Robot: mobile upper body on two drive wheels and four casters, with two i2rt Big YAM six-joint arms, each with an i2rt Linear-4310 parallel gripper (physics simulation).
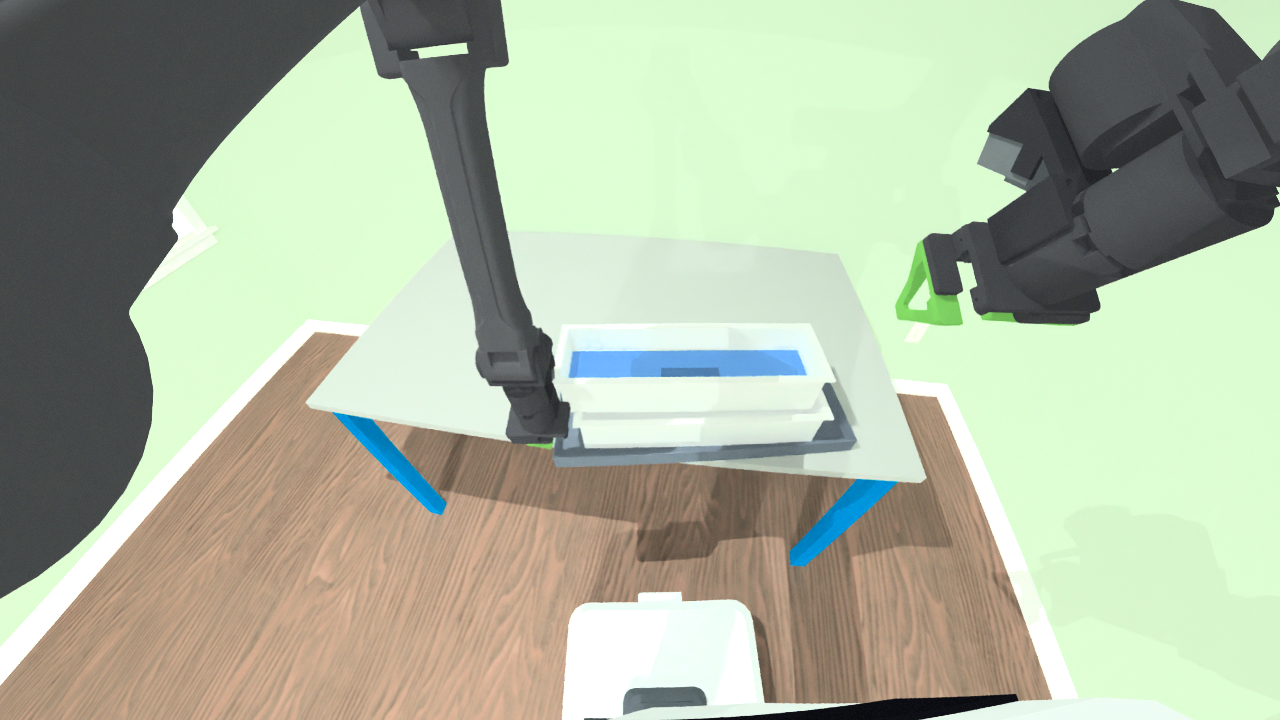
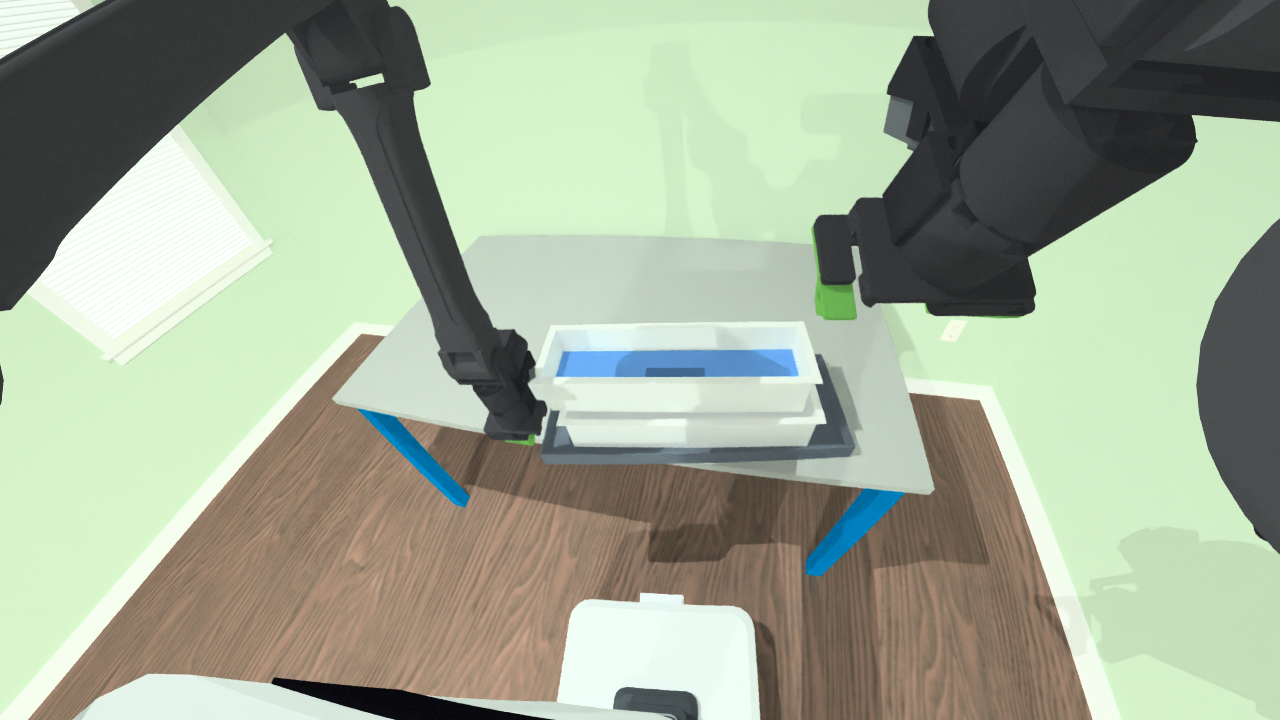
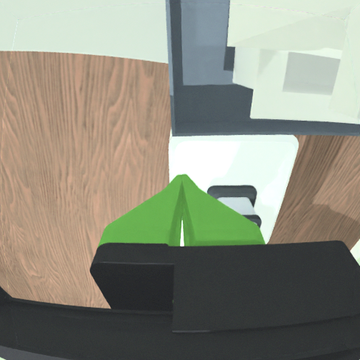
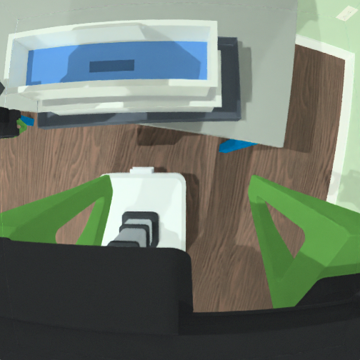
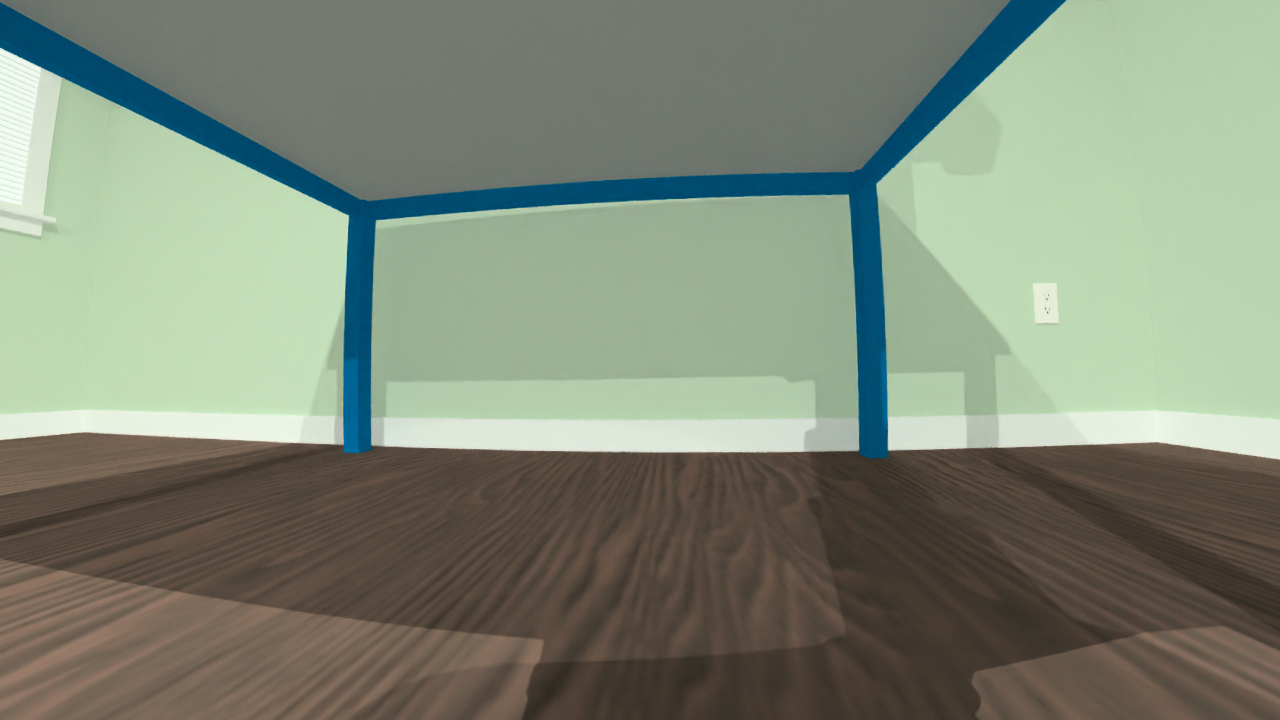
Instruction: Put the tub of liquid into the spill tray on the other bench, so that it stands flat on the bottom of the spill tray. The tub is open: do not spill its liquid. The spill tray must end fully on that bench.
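The white open tub with blue liquid stands upright, looking level, within the dark grey spill tray. The tub's underside is hidden. The tray is on the grey bench, its front left part sticking out past the front edge. My left gripper is shut and empty, low beside the tray's front left corner; contact cannot be told. My right gripper is open and empty, up at the right.
My white base is on the wooden floor in front of the bench. Blue bench legs stand under the top. Green walls stand behind and at the sides.
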